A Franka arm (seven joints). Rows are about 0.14 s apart.
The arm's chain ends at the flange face. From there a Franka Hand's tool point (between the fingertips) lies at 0.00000 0.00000 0.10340 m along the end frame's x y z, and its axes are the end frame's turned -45 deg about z.
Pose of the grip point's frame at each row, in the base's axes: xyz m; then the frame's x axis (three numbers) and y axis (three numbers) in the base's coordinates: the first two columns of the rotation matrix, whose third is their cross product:
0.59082 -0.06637 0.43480 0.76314 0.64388 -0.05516 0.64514 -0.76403 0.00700
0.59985 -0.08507 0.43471 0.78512 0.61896 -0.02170 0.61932 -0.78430 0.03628
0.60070 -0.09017 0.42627 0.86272 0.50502 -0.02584 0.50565 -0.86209 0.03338
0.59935 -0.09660 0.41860 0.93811 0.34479 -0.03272 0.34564 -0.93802 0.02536
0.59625 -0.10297 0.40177 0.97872 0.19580 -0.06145 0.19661 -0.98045 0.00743
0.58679 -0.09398 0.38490 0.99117 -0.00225 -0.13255 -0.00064 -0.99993 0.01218
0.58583 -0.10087 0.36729 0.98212 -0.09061 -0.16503 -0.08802 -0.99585 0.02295
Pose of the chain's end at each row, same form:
0.59471 -0.06214 0.53804 0.99580 -0.08496 -0.03405 -0.08344 -0.99554 0.04395
0.59929 -0.08074 0.53802 0.99309 -0.11691 0.01031 -0.11724 -0.99225 0.04100
0.60126 -0.08584 0.52958 0.96758 -0.25249 0.00533 -0.25249 -0.96669 0.04187
0.60162 -0.09297 0.52191 0.90775 -0.41948 -0.00520 -0.41894 -0.90708 0.04107
0.60233 -0.10097 0.50497 0.83108 -0.55483 -0.03820 -0.55304 -0.83173 0.04871
0.60050 -0.09274 0.48738 0.70041 -0.70865 -0.08511 -0.70132 -0.70547 0.10234
0.60304 -0.10004 0.46924 0.63222 -0.76824 -0.10047 -0.75670 -0.64010 0.13292

